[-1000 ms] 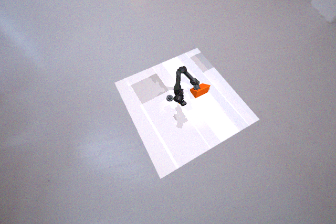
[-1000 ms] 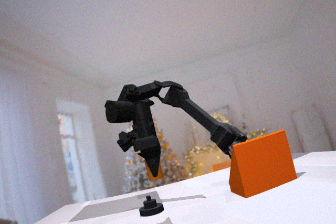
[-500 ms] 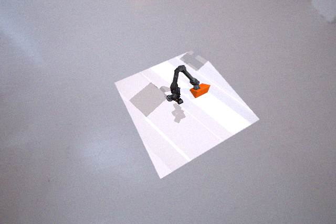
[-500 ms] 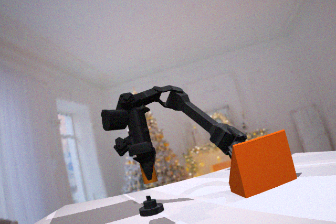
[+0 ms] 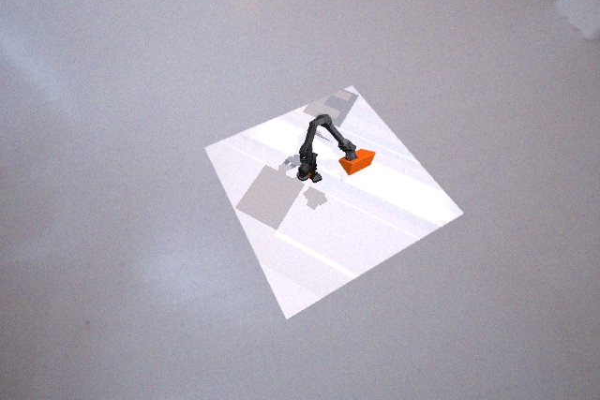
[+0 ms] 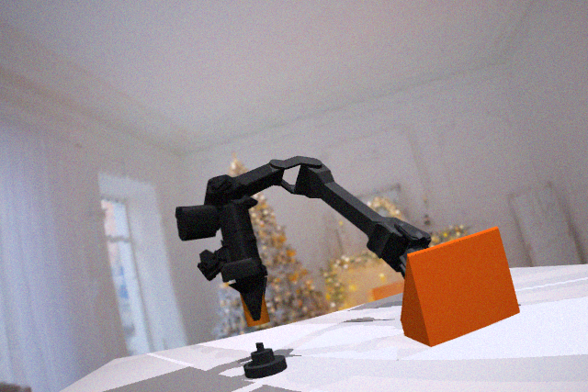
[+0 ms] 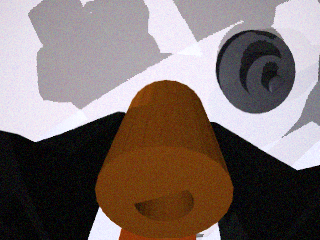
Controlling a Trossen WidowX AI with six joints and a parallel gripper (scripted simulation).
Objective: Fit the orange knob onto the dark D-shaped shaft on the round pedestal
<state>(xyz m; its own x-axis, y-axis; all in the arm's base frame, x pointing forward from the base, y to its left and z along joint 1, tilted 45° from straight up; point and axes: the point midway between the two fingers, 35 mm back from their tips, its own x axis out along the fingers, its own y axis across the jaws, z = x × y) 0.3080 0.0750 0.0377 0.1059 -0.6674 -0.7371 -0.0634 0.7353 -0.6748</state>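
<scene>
The dark pedestal is 9 cm below my gripper tip, 8 cm to the right of it and 2 cm ahead of it. From my gripper tip the other things lie so: orange knob (2 cm above).
</scene>
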